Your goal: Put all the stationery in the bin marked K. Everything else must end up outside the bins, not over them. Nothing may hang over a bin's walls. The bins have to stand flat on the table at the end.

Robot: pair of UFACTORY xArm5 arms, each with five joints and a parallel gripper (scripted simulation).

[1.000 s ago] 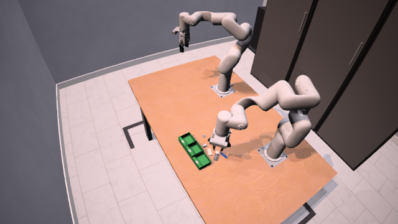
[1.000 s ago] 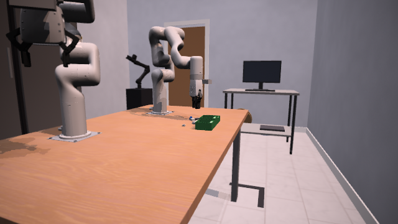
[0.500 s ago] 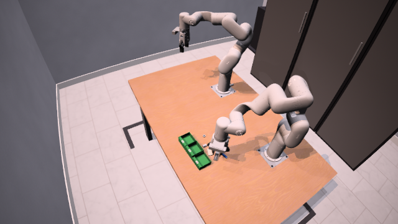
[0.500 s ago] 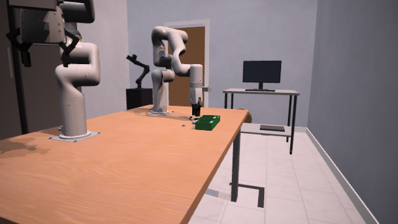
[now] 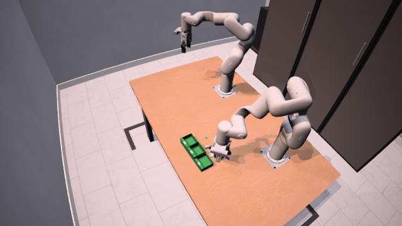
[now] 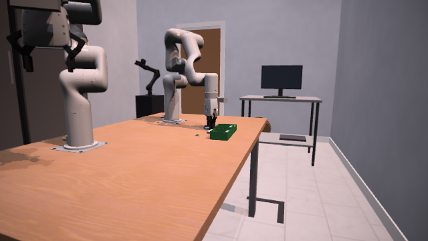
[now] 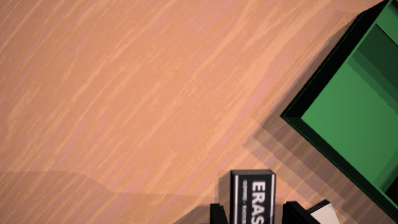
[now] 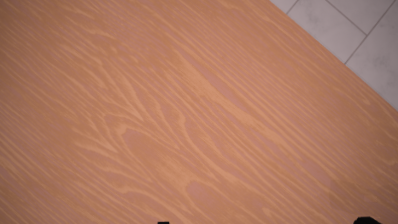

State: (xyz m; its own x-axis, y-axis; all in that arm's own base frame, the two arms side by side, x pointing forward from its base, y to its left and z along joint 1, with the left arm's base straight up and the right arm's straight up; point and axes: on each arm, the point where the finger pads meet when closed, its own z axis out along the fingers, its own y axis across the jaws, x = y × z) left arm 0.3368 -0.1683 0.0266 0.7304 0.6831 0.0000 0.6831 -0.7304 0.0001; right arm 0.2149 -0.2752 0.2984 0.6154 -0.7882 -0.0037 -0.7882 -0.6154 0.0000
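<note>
Now: the black-and-white eraser 2 cm below my left hand. Round my left hand: silver sharpener 10 cm to the right, 3 cm ahead, 2 cm below; cream block 4 cm to the right, 2 cm below, 2 cm ahead; blue battery 5 cm behind, 2 cm to the left, 2 cm below.
</note>
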